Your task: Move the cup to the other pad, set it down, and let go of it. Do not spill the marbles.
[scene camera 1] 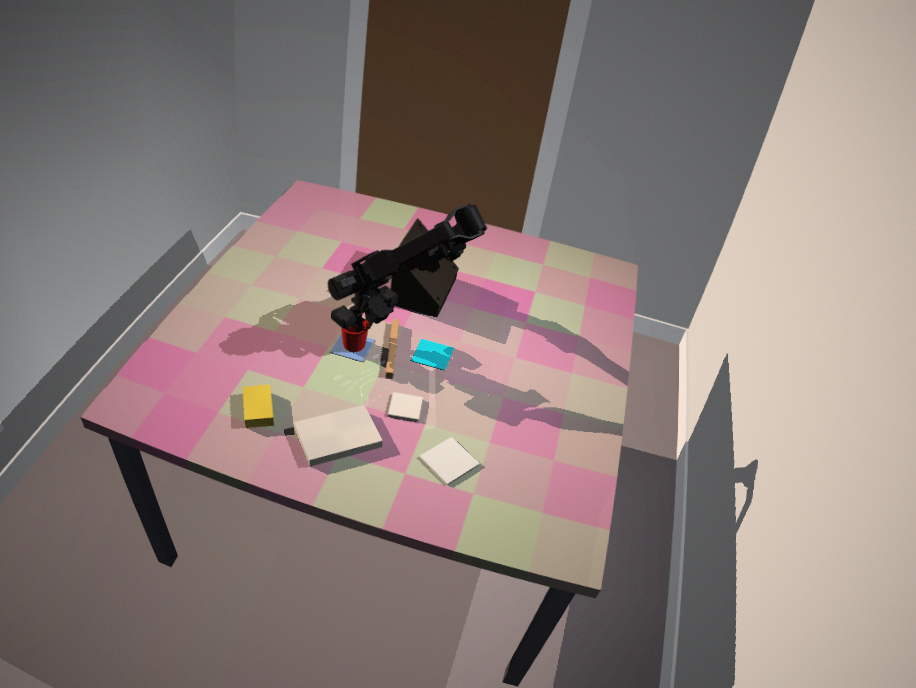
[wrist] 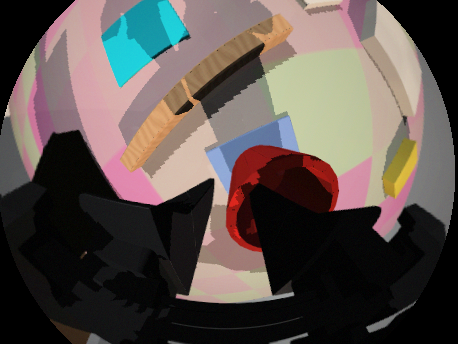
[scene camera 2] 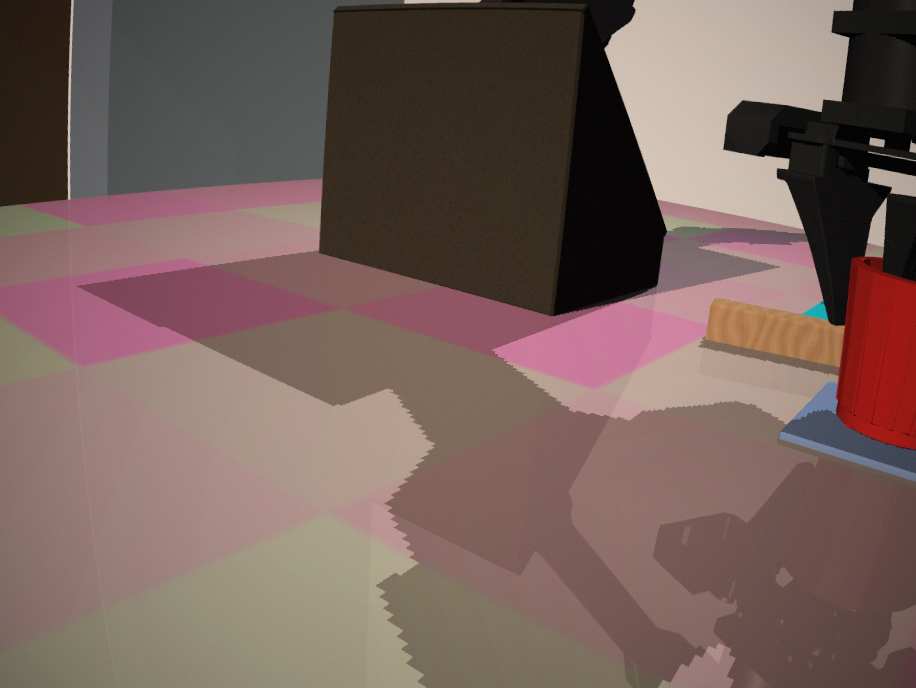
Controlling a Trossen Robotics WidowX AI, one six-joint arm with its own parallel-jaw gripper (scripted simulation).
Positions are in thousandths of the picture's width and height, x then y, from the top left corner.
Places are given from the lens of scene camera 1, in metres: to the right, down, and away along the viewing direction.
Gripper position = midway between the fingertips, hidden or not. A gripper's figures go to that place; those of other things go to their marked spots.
my gripper (scene camera 1: 397, 480): -0.25, -0.04, 1.81
yellow block (scene camera 1: 282, 600): -0.48, 0.16, 1.56
cyan pad (scene camera 1: 468, 514): -0.08, 0.03, 1.83
The marked spots on the yellow block and the cyan pad are 0.50 m apart.
